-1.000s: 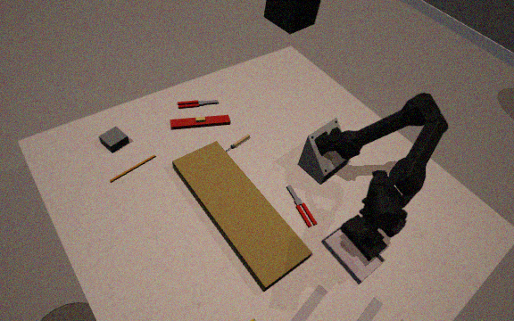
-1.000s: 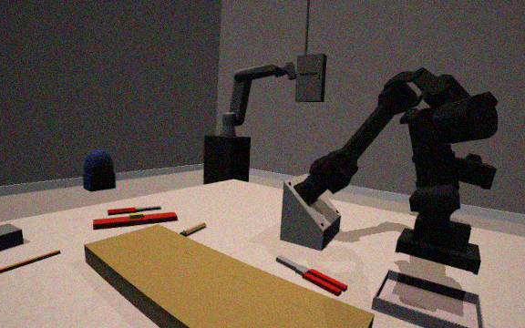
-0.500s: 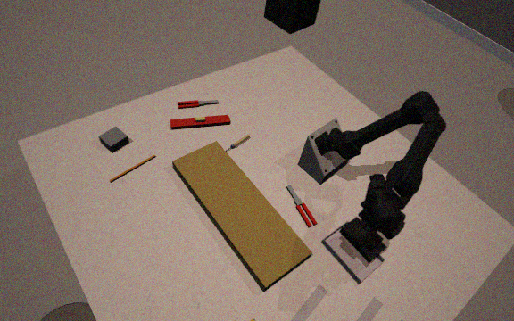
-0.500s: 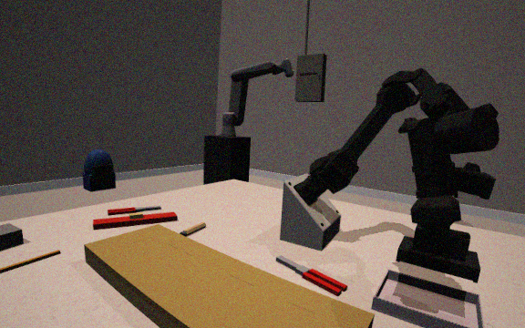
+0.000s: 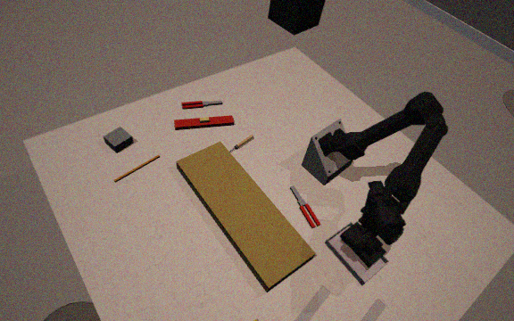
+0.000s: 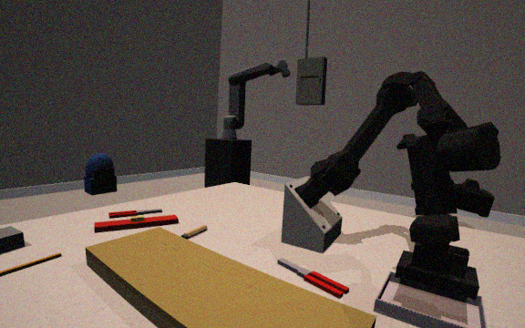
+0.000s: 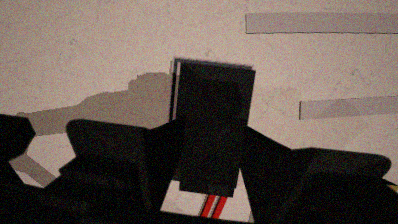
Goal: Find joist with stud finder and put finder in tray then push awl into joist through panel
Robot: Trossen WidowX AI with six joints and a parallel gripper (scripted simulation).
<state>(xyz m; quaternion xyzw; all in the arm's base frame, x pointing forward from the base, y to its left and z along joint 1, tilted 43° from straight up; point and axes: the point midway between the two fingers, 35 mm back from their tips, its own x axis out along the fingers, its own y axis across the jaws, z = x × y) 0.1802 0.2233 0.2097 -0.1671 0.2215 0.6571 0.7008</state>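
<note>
Now: gripper tip 70 mm above the grey tray and 10 mm to the left of it. From my gripper tip the other things lie so: red level (740 mm to the right, 70 mm below, 30 mm ahead); stud finder (20 mm above, 10 mm to the left); awl (570 mm to the right, 80 mm below).
</note>
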